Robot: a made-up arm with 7 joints.
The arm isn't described. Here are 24 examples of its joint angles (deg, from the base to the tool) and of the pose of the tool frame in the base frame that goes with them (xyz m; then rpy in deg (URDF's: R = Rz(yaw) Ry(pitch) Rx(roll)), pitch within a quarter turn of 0, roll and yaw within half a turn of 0).
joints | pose
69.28 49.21 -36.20 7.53 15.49 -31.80 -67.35 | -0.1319 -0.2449 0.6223 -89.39 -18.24 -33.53
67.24 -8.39 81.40 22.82 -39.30 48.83 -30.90 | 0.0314 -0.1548 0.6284 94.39 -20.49 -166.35
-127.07 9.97 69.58 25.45 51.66 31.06 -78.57 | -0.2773 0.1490 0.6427 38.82 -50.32 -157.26
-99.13 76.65 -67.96 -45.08 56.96 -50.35 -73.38 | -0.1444 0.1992 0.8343 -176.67 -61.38 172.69
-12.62 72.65 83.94 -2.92 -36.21 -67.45 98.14 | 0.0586 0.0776 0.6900 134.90 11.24 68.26
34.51 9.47 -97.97 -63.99 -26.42 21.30 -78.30 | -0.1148 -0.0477 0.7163 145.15 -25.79 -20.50
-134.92 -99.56 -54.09 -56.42 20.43 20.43 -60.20 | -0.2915 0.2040 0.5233 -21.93 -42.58 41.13
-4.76 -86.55 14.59 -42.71 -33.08 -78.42 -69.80 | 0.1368 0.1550 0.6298 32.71 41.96 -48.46
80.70 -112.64 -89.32 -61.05 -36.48 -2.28 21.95 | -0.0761 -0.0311 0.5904 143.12 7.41 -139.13
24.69 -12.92 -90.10 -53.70 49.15 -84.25 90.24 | -0.0255 -0.0647 0.6656 171.00 16.17 -128.50
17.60 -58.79 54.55 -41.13 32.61 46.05 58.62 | 0.1753 0.0105 0.6376 -19.64 -1.22 -129.11
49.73 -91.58 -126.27 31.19 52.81 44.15 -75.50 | 0.0403 -0.0731 0.5109 7.62 -11.67 -149.48
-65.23 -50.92 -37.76 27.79 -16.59 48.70 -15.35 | 0.0223 0.2926 0.6884 60.11 -28.81 -108.85
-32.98 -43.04 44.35 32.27 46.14 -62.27 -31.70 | 0.0312 0.2161 0.6574 -73.43 -39.14 159.19
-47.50 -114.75 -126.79 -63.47 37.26 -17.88 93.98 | -0.1021 0.1792 0.6924 115.14 24.63 -56.97
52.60 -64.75 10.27 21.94 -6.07 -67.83 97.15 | 0.0062 -0.1104 0.5874 -119.47 -19.08 -59.79
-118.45 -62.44 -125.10 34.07 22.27 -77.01 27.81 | -0.2348 0.1821 0.6594 -96.54 31.10 57.53
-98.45 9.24 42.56 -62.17 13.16 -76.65 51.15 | -0.1486 0.2935 0.7543 -166.26 -31.50 97.15
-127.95 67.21 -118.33 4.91 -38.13 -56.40 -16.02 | -0.2093 0.1489 0.7833 40.46 -5.84 -119.70
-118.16 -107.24 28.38 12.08 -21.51 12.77 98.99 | -0.3509 0.2321 0.7241 -64.37 6.95 8.47
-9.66 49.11 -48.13 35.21 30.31 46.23 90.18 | 0.1151 0.0181 0.6969 72.26 -44.97 135.22
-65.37 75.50 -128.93 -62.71 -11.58 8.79 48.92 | -0.1088 0.1209 0.7163 -80.25 -14.67 122.56
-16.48 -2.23 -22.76 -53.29 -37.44 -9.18 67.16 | 0.0974 0.0036 0.6590 -9.79 -70.06 120.76
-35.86 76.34 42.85 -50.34 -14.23 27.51 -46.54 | 0.1303 0.2314 0.8094 -165.64 6.67 163.49
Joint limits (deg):
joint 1: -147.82..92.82
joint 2: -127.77..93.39
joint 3: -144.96..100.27
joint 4: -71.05..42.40
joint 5: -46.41..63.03
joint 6: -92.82..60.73
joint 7: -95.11..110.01
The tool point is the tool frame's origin. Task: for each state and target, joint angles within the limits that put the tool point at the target. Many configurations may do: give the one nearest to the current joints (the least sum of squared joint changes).
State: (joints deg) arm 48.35 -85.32 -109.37 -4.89 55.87 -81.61 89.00
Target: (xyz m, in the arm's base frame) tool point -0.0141 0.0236 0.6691
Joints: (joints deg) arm 11.32 -78.90 -141.09 -31.09 63.03 -86.11 68.18
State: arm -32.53 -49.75 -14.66 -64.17 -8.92 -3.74 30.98
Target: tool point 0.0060 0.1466 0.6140
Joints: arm -53.40 -46.49 -42.30 -71.05 -16.63 -5.80 32.08
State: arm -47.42 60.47 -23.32 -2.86 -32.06 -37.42 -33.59
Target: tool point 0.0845 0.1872 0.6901
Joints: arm -44.85 21.73 -5.80 24.05 -20.32 -53.60 -43.13
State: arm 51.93 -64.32 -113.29 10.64 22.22 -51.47 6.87
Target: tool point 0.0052 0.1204 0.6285
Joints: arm 1.86 -96.42 -120.52 14.41 23.23 -52.50 0.21
